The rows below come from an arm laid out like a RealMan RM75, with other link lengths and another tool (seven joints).
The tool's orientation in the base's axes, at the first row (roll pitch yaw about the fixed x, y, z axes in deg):
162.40, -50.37, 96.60
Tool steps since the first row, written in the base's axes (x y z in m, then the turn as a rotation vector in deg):
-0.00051, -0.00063, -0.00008, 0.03, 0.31, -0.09
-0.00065, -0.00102, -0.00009, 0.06, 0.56, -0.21
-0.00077, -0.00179, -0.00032, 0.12, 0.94, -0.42
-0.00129, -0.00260, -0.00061, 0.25, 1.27, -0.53
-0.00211, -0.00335, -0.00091, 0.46, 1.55, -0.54
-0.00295, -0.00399, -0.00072, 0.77, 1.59, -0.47
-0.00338, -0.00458, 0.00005, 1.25, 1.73, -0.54
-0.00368, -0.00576, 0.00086, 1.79, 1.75, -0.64
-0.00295, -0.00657, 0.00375, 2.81, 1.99, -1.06
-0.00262, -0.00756, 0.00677, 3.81, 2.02, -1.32
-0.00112, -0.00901, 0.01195, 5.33, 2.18, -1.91
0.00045, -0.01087, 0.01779, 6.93, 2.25, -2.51
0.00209, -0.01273, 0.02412, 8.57, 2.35, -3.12
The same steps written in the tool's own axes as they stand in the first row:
-0.00042, -0.00044, -0.00054, 0.12, -0.03, 0.30
-0.00067, -0.00053, -0.00086, 0.19, -0.05, 0.57
-0.00132, -0.00059, -0.00134, 0.26, -0.08, 1.00
-0.00202, -0.00106, -0.00189, 0.38, -0.01, 1.35
-0.00267, -0.00182, -0.00246, 0.53, 0.15, 1.61
-0.00287, -0.00253, -0.00325, 0.59, 0.47, 1.67
-0.00262, -0.00272, -0.00426, 0.59, 0.90, 1.92
-0.00272, -0.00272, -0.00572, 0.48, 1.41, 2.11
-0.00106, -0.00135, -0.00794, 0.24, 2.29, 2.77
0.00062, -0.00032, -0.01046, -0.02, 3.21, 3.17
0.00358, 0.00231, -0.01439, -0.48, 4.56, 3.98
0.00678, 0.00519, -0.01902, -1.02, 5.99, 4.74
0.01036, 0.00824, -0.02394, -1.54, 7.46, 5.54

